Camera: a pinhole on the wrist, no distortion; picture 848 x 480 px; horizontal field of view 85.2 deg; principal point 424.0 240.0 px. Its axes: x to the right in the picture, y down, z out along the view. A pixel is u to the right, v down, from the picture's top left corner.
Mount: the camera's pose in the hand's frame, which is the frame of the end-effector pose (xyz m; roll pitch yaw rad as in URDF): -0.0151 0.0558 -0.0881 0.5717 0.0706 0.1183
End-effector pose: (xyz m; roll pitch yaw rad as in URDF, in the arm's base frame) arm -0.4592 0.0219 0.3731 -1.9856 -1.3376 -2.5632
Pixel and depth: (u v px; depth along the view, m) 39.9 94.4 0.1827
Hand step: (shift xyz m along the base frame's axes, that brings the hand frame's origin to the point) 0.1385 -0.0102 -0.1175
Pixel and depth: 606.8 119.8 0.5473
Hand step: 0.3120 -0.2591 0.3119
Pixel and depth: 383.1 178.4 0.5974
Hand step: 0.3851 -0.3179 0.0462
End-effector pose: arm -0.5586 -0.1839 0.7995 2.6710 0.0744 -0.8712
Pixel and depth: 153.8 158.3 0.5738
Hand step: -0.0688 0.3437 -0.4705
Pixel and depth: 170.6 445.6 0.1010
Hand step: -0.0706 0.0200 -0.0024
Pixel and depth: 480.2 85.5 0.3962
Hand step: 0.1633 0.0468 -0.2746
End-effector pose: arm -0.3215 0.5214 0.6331 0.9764 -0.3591 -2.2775
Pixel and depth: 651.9 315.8 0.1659
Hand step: -0.0815 -0.0192 0.0616
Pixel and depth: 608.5 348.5 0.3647
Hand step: -0.2600 0.0611 0.1550
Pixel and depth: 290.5 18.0 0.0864
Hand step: 0.0173 -0.0020 -0.0501
